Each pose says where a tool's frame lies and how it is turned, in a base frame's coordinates. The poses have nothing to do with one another.
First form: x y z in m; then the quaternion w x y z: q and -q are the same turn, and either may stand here.
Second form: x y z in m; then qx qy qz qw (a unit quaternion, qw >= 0). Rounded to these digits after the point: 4 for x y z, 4 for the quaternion.
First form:
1: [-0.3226 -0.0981 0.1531 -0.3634 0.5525 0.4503 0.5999]
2: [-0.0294 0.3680 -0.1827 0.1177 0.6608 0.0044 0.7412]
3: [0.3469 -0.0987 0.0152 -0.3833 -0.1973 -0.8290 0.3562]
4: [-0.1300 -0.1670 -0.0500 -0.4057 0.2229 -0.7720 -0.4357]
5: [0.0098 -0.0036 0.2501 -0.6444 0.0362 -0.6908 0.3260]
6: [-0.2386 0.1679 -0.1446 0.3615 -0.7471 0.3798 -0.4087]
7: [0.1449 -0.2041 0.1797 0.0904 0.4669 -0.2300 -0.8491]
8: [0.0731 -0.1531 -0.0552 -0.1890 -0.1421 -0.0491 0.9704]
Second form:
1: [-0.3226 -0.0981 0.1531 -0.5525 -0.4503 -0.5999 0.3634]
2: [-0.0294 0.3680 -0.1827 0.6608 0.0044 0.7412 0.1177]
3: [0.3469 -0.0987 0.0152 0.1973 0.8290 -0.3562 0.3833]
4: [-0.1300 -0.1670 -0.0500 -0.2229 0.7720 0.4357 0.4057]
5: [0.0098 -0.0036 0.2501 -0.0362 0.6908 -0.3260 0.6444]
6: [-0.2386 0.1679 -0.1446 -0.7471 0.3798 -0.4087 0.3615]
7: [0.1449 -0.2041 0.1797 0.4669 -0.2300 -0.8491 0.0904]
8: [0.0731 -0.1531 -0.0552 0.1421 0.0491 -0.9704 0.1890]
